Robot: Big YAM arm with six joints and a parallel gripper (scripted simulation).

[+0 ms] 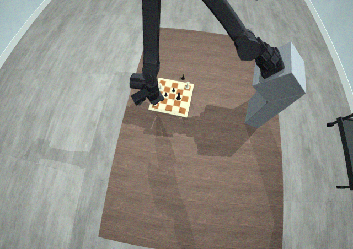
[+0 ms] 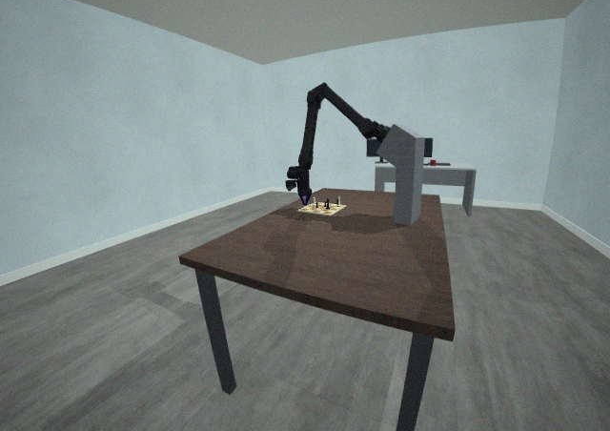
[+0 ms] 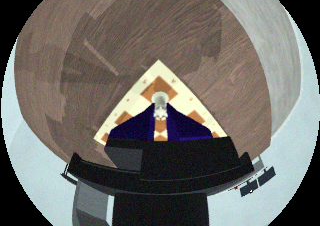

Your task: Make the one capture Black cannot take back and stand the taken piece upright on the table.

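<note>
My gripper is now 90 mm past the chessboard, 50 mm to the left of it and 40 mm above it.
</note>
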